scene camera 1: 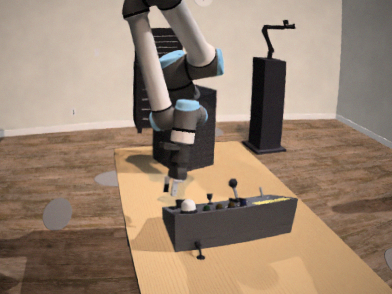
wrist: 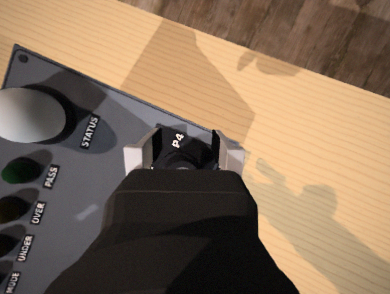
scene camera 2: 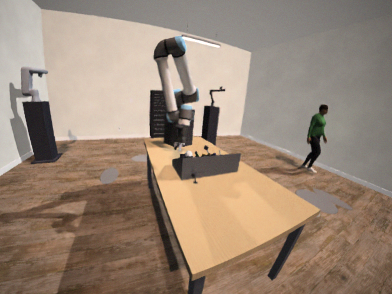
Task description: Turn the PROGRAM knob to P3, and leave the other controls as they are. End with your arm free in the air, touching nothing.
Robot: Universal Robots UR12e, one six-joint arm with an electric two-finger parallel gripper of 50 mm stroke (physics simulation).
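Frame: origin at the arm's base, x ahead, y left, z up, level; centimetres.
Seen in the pictures: gripper, fingertip midpoint: (scene camera 1: 169, 194) (wrist: 187, 139) (scene camera 2: 177, 150); arm's base, link origin: (scene camera 1: 183, 98).
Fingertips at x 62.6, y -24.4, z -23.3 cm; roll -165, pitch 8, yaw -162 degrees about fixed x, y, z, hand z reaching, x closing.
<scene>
Pixels of each thing's top centre, then the offset from my fingertips to it. "spot": a spot on its surface instead. Level surfaces: height alone.
- PROGRAM knob, top centre: (wrist: 176, 177) (scene camera 1: 181, 198) dx +0.1, dy +4.9, dz -2.5 cm
- white STATUS dome, surface spot: (wrist: 32, 116) spot: dx +12.8, dy +2.4, dz +3.7 cm
- green lamp, surface spot: (wrist: 21, 171) (scene camera 1: 204, 206) spot: dx +15.2, dy +8.8, dz +1.4 cm
- black-ball lever, top centre: (scene camera 1: 233, 178) dx -4.0, dy +29.2, dz +1.1 cm
- thin toggle, top centre: (scene camera 1: 261, 187) dx +1.6, dy +40.9, dz -2.5 cm
- small black crank, surface spot: (scene camera 1: 199, 251) spot: dx +24.1, dy +4.4, dz -12.9 cm
- table, surface height: dz -15.4 cm
The PROGRAM knob (scene camera 1: 180, 202) (wrist: 184, 163) is a dark round knob at the end of the grey control box (scene camera 1: 235, 225) (scene camera 2: 212, 166) (wrist: 82, 175). In the wrist view the P4 label shows beside it; the other labels and the knob's pointer are hidden, so its setting cannot be told. My gripper (scene camera 1: 170, 191) (scene camera 2: 178, 147) (wrist: 187, 139) is open and empty. It points down close above the knob, and in the wrist view its fingers appear on either side of the knob. Whether a finger touches it cannot be told.
A white STATUS dome (scene camera 1: 188, 205) (wrist: 32, 116) stands beside the knob, near a green lamp (scene camera 1: 207, 207) (wrist: 21, 171). A black-ball lever (scene camera 1: 233, 183) and a thin toggle (scene camera 1: 261, 192) rise from the box. A small black crank (scene camera 1: 199, 251) sticks out in front. A person (scene camera 2: 317, 132) stands right of the table (scene camera 2: 235, 220).
</scene>
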